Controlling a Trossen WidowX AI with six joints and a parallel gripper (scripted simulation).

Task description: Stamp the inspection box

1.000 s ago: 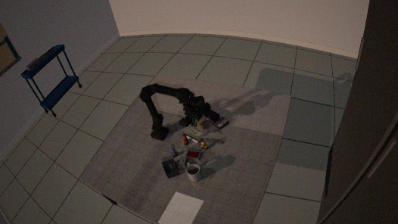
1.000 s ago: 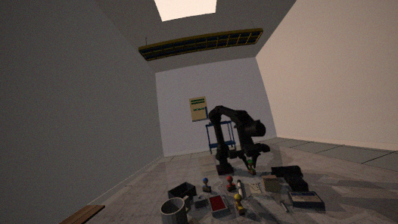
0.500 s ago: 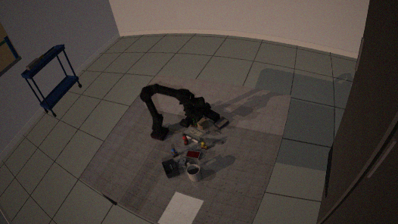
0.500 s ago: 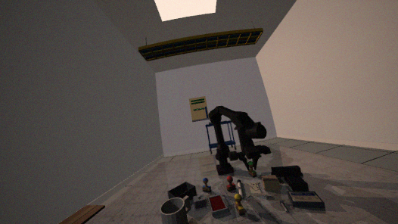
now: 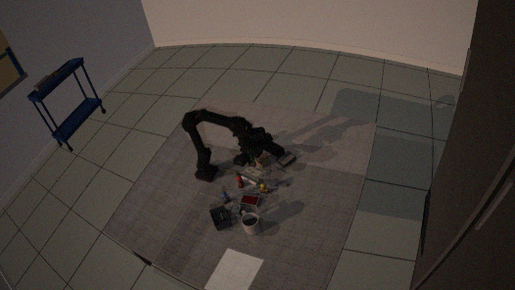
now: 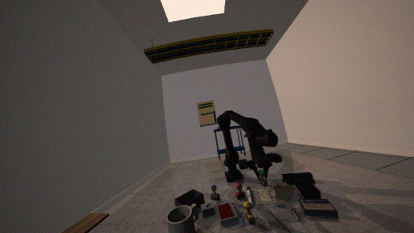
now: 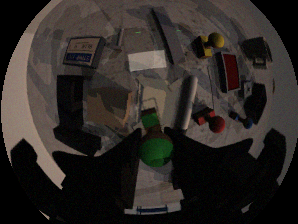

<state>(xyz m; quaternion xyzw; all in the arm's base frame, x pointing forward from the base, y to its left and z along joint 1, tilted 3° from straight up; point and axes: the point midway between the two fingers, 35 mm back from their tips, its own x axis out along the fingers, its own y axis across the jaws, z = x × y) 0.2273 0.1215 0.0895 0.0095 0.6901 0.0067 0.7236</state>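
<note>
Now: gripper tip 7 cm above the pale card, 1 cm to the left of it and 1 cm short of it. From my gripper tip the other things lie so: cardboard box (7 cm to the left, 5 cm below, 2 cm ahead); red-knobbed stamp (11 cm to the right, 5 cm below, 1 cm behind); green-knobbed stamp (right at my gripper tip).
</note>
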